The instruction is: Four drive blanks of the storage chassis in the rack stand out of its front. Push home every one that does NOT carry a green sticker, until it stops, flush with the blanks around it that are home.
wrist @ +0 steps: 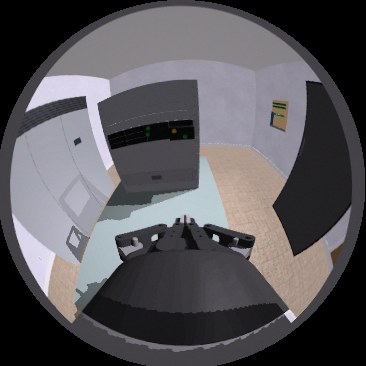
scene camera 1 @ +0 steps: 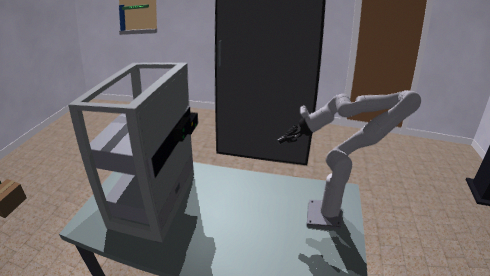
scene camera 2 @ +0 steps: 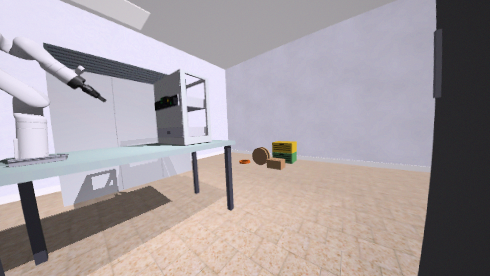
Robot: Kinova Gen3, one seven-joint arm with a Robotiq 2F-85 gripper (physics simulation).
I see my gripper (wrist: 184,220) and a grey rack (scene camera 1: 149,142).
The grey rack is seen too in the wrist view (wrist: 158,151) and in scene camera 2 (scene camera 2: 171,103).
